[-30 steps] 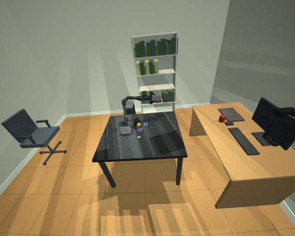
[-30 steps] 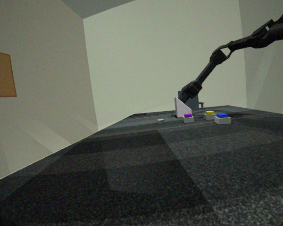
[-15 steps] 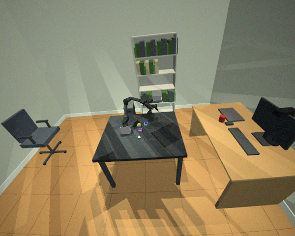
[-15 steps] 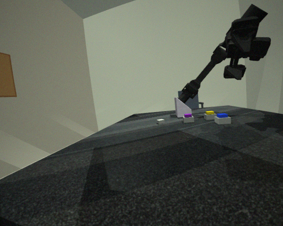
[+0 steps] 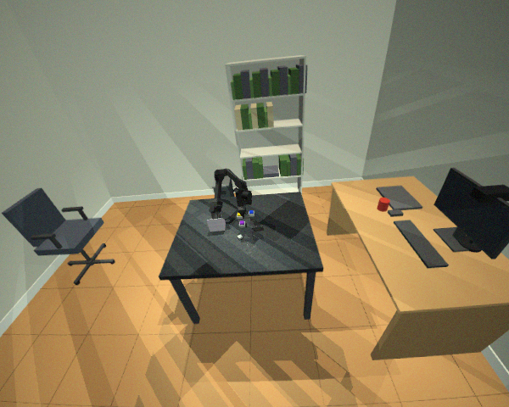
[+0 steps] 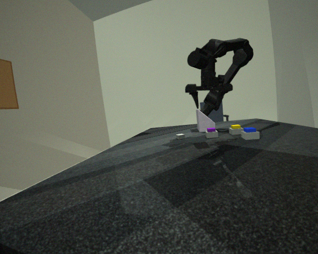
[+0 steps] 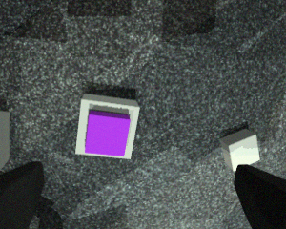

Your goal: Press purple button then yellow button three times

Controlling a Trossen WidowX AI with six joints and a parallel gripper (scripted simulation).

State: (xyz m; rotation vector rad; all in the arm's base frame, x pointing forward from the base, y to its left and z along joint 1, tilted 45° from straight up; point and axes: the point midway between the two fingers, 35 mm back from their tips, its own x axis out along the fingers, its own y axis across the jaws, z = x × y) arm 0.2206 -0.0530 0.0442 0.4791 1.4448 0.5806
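My gripper tip is now 10 cm above the purple button, 2 cm past it and 1 cm to the right of it. Round my gripper tip: blue button 14 cm to the left, 10 cm below, 6 cm ahead; then yellow button 13 cm to the left, 10 cm below, 4 cm behind; then small white block 13 cm to the right, 12 cm below, 4 cm behind.
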